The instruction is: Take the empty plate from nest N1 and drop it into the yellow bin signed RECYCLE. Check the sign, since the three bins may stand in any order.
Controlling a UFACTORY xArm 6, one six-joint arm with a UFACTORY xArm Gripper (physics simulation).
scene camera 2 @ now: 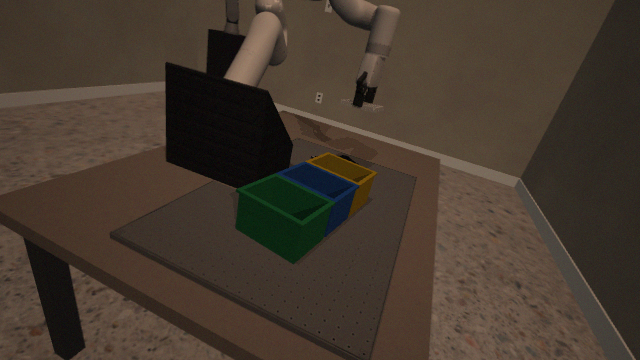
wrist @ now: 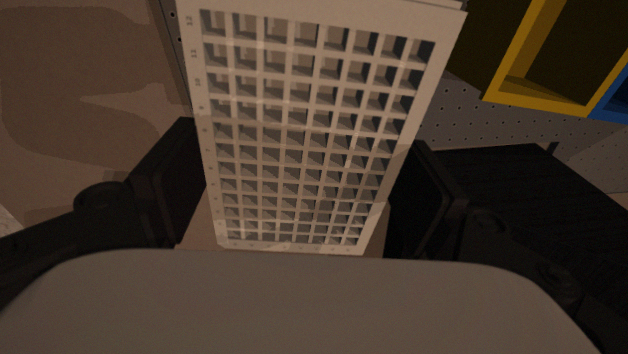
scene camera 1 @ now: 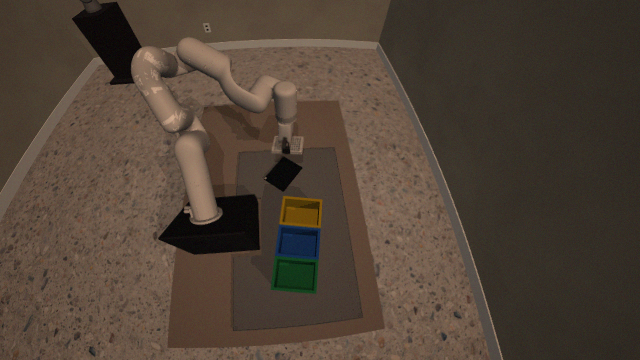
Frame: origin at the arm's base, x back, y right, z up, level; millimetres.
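Seen in the pictures: gripper, fingertip midpoint: [scene camera 2: 362,105] [wrist: 303,158] [scene camera 1: 287,144]; arm's base at its link origin: [scene camera 2: 229,102] [scene camera 1: 206,216].
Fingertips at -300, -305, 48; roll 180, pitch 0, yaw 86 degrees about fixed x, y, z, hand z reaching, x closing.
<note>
Offsets run from my fingertips to a thing's top centre, as dx, dy, dz. Level surfaces: height alone.
My gripper [scene camera 1: 286,146] [scene camera 2: 365,100] [wrist: 303,158] is shut on a pale plate {+0, +0, +11} [scene camera 1: 296,145] [scene camera 2: 376,106] [wrist: 320,11] with a grid of square wells. The wells that show look empty. It holds the plate high above the table's far part, beyond the bins. The yellow bin [scene camera 1: 301,199] [scene camera 2: 361,197] [wrist: 537,107] is the nearest of three bins in a row. Its inside shows no plate. The RECYCLE sign and the N1 label cannot be read in these views. A dark, flat block {+32, +6, -213} [scene camera 1: 283,174], perhaps a nest, lies between the yellow bin and the gripper.
The blue bin {-51, +372, -135} [scene camera 1: 298,228] [scene camera 2: 340,217] touches the yellow bin, and the green bin [scene camera 1: 295,260] [scene camera 2: 280,225] touches the blue bin. They stand on a grey perforated board {dz -235} [scene camera 1: 340,300] [scene camera 2: 200,240]. The black arm pedestal [scene camera 1: 230,220] [scene camera 2: 220,125] stands beside the row.
</note>
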